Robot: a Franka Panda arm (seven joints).
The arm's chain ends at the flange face. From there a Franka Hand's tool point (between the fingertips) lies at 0.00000 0.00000 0.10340 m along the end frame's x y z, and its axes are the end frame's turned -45 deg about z.
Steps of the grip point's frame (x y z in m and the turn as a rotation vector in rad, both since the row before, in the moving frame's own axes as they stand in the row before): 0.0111, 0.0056, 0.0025, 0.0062, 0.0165, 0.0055; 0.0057, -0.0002, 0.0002, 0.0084, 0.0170, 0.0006; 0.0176, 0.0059, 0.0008, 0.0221, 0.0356, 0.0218; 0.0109, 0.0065, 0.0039, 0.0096, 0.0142, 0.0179; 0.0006, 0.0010, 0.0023, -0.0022, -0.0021, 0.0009
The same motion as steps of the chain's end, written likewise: 0.0111, -0.0022, 0.0025, 0.0161, 0.0073, 0.0055; 0.0033, -0.0023, 0.0002, 0.0180, 0.0061, 0.0006; 0.0156, -0.0041, 0.0009, 0.0408, 0.0095, 0.0218; 0.0120, -0.0014, 0.0039, 0.0168, 0.0033, 0.0179; 0.0011, 0.0000, 0.0023, -0.0030, 0.0001, 0.0009
